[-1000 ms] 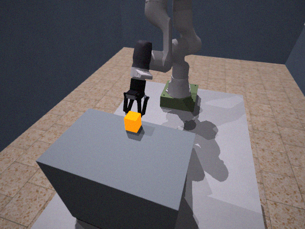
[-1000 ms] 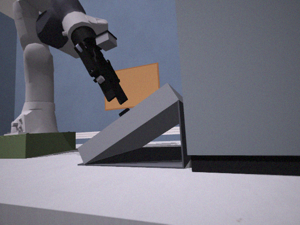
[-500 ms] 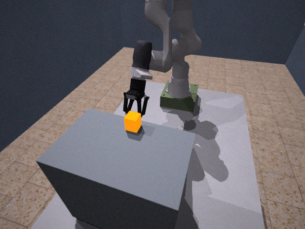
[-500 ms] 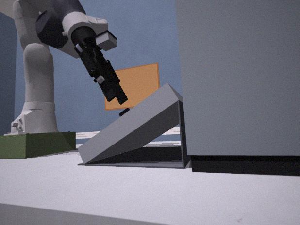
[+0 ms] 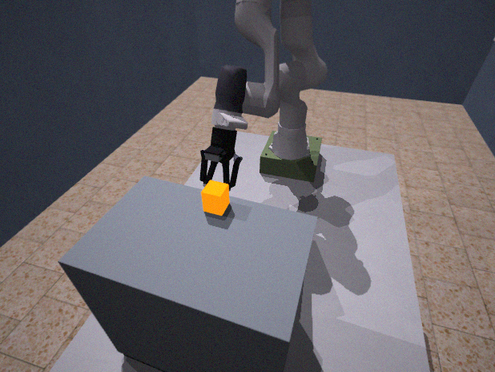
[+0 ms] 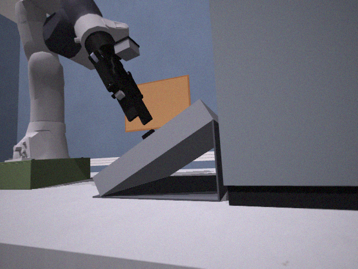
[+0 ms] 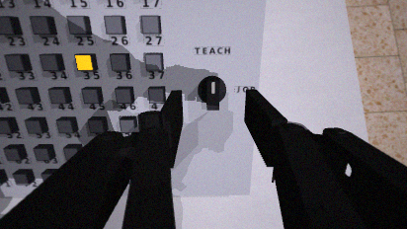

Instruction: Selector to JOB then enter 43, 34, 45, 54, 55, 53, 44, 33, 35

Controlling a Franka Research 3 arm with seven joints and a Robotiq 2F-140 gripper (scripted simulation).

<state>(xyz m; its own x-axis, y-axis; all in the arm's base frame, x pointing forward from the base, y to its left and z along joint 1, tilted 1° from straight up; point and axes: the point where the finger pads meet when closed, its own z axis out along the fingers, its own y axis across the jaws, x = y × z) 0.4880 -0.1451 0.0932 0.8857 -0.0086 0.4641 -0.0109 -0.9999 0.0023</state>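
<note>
Right now my hand is 40 mm short of the black selector knob and 70 mm above it. The rest, counted from my hand: key 35: 70 mm ahead, 120 mm to the left, 60 mm below; then key 37: 70 mm ahead, 60 mm to the left, 60 mm below; then key 45: 40 mm ahead, 120 mm to the left, 80 mm below.
</note>
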